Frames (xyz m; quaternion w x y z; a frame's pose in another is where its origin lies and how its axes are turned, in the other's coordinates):
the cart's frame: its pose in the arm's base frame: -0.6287 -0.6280 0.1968 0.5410 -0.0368 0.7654 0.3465
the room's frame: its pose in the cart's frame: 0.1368 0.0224 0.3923 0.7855 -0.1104 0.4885 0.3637
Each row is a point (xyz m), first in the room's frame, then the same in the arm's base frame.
Working: the room's frame: its pose in the arm's base frame: -0.3798 -0.3437 0.0226 0.0790 -0.0205 -0.8406 -0.5354

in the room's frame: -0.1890 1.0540 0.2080
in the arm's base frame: -0.0909 0.3024 0.8526
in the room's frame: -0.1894 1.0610 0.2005
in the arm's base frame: -0.0889 0.2986 0.8619
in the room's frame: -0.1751 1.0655 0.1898
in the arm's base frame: -0.1012 0.2902 0.8726
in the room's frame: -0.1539 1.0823 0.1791
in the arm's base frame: -0.1190 0.2866 0.8954
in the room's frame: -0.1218 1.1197 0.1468
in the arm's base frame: -0.1426 0.2717 0.9473
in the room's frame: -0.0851 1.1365 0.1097
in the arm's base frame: -0.1727 0.2435 0.9834
